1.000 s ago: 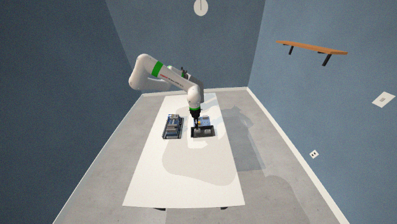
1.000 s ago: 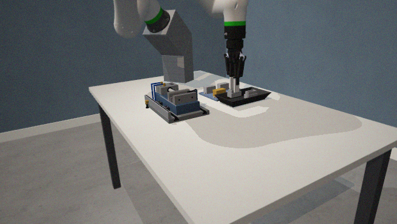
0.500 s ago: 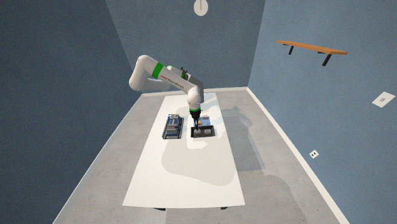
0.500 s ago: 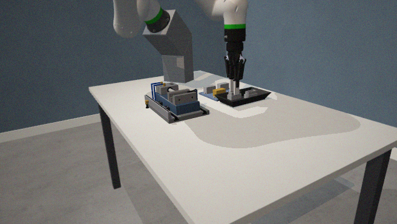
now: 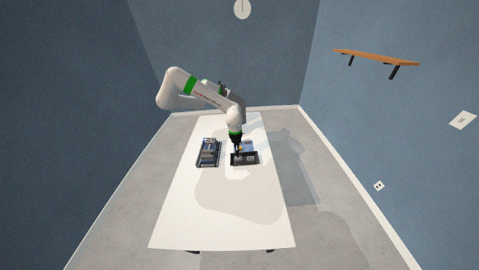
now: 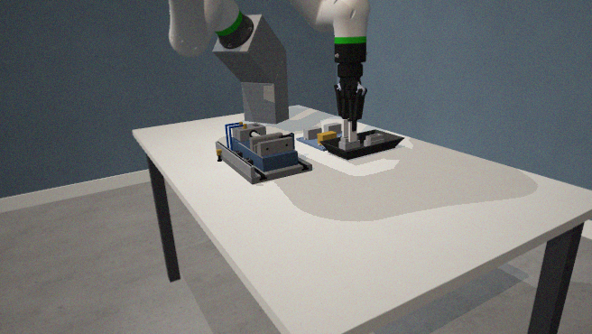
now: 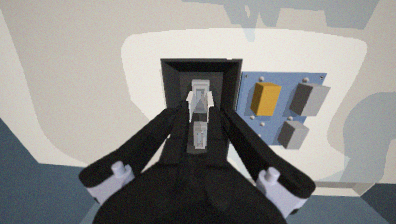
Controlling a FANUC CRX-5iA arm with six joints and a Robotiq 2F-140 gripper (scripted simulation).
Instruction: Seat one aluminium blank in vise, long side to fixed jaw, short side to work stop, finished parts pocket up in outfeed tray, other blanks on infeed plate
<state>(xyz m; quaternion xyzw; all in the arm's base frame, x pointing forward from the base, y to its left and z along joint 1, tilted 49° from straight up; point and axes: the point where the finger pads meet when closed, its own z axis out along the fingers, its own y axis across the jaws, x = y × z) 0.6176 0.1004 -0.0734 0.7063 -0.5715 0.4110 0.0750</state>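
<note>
Right now the brass blank is 13 cm behind my hand, 6 cm below it and 1 cm to the left of it. From my hand the other things lie so: aluminium blank 22 cm behind, 6 cm below.
</note>
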